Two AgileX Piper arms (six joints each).
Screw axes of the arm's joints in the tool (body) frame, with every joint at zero. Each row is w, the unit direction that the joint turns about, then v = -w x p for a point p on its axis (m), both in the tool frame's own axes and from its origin. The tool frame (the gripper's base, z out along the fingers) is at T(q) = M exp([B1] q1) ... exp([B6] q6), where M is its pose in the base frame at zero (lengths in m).
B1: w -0.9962 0 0.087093 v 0 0.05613 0
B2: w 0 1 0 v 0.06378 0 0.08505
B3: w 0 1 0 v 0.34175 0 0.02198
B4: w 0 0 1 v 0 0 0
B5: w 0 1 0 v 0.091 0 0
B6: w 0 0 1 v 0 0 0
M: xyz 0.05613 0 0.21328 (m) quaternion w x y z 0.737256 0 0.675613 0
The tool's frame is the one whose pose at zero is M.
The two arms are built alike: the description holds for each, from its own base.
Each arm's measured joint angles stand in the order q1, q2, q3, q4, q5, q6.
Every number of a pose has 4 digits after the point. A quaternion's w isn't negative.
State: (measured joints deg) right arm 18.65 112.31 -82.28 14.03 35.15 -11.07; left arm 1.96 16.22 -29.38 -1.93 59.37 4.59
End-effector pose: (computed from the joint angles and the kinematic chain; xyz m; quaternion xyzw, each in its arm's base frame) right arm 0.3989 0.1481 0.2059 -0.1702 0.9471 0.1103 0.2486; left arm 0.0395 -0.0013 0.2781 0.0191 0.9104 0.0069 0.4132
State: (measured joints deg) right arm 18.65 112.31 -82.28 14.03 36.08 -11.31; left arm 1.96 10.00 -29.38 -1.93 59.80 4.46
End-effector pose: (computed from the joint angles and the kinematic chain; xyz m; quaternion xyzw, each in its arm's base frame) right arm 0.3976 0.1479 0.2052 -0.1734 0.9486 0.1099 0.2410; left arm 0.0221 -0.0019 0.2809 0.0185 0.8884 0.0089 0.4586
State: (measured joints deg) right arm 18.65 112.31 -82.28 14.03 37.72 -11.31; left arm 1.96 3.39 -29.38 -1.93 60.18 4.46
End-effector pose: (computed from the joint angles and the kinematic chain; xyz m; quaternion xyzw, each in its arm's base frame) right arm 0.3953 0.1477 0.2040 -0.1756 0.9515 0.1101 0.2272; left arm 0.0035 -0.0025 0.2818 0.0190 0.8622 0.0115 0.5062
